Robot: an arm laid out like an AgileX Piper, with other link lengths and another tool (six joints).
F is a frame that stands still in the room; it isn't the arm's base.
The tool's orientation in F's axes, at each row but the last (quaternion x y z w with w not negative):
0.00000, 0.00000, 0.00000, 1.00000
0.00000, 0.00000, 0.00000, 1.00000
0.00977, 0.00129, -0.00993, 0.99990
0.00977, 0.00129, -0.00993, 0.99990
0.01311, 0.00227, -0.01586, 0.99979
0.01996, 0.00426, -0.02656, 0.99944
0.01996, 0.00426, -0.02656, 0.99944
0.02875, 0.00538, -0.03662, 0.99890
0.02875, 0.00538, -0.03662, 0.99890
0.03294, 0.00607, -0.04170, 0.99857
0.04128, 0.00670, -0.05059, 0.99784
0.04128, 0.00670, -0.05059, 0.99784
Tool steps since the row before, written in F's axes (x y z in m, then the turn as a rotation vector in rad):
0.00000, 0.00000, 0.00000, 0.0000, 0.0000, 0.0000
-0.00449, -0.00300, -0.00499, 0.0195, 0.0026, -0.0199
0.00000, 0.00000, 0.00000, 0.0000, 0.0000, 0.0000
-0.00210, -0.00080, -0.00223, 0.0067, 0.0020, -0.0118
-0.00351, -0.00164, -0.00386, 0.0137, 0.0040, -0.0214
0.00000, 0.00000, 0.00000, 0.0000, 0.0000, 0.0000
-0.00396, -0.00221, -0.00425, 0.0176, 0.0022, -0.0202
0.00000, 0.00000, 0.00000, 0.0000, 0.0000, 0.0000
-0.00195, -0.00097, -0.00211, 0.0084, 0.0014, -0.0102
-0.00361, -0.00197, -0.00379, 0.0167, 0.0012, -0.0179
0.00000, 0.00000, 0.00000, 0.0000, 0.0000, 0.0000
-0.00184, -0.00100, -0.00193, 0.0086, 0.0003, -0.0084
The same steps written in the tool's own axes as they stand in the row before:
0.00000, 0.00000, 0.00000, 0.0000, 0.0000, 0.0000
-0.00449, -0.00300, -0.00499, 0.0195, 0.0026, -0.0199
0.00000, 0.00000, 0.00000, 0.0000, 0.0000, 0.0000
-0.00208, -0.00088, -0.00222, 0.0067, 0.0019, -0.0118
-0.00344, -0.00185, -0.00383, 0.0137, 0.0039, -0.0214
0.00000, 0.00000, 0.00000, 0.0000, 0.0000, 0.0000
-0.00380, -0.00258, -0.00419, 0.0177, 0.0023, -0.0201
0.00000, 0.00000, 0.00000, 0.0000, 0.0000, 0.0000
-0.00185, -0.00123, -0.00207, 0.0084, 0.0014, -0.0102
-0.00338, -0.00251, -0.00368, 0.0168, 0.0014, -0.0178
0.00000, 0.00000, 0.00000, 0.0000, 0.0000, 0.0000
-0.00170, -0.00134, -0.00186, 0.0087, 0.0005, -0.0083

